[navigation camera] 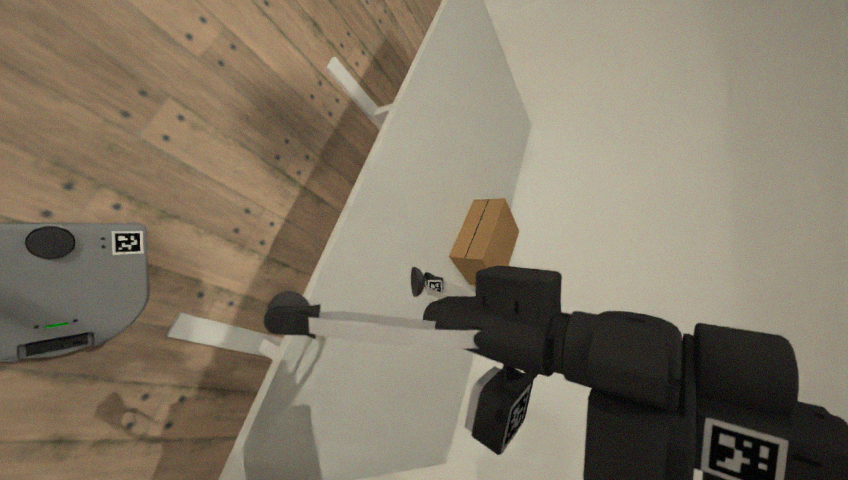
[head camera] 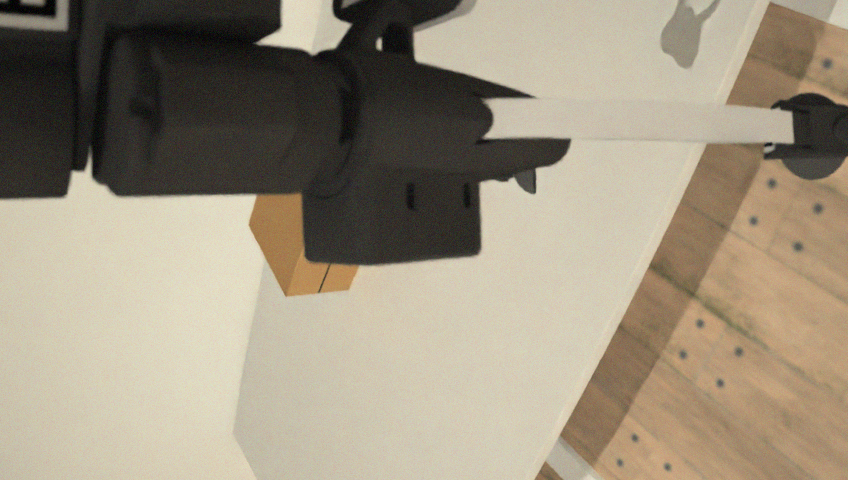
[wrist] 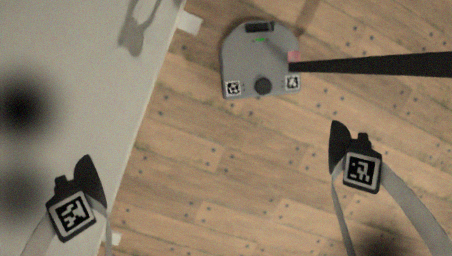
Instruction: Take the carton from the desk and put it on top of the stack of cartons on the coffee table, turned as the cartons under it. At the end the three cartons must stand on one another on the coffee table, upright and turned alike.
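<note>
A brown carton with a dark seam along its top stands on a white desk, near its wall side. In the head camera view the wrist hides much of it; in the navigation camera view it is beyond the wrist. My gripper is open and empty, its fingers wide apart. It is above the desk's long edge, to the side of the carton, one finger over the desk and one beyond its edge. The coffee table and its stack of cartons do not show.
A pale wall rises behind the desk. White desk feet stand on the wooden floor. My grey base is on the floor a short way from the desk's long edge.
</note>
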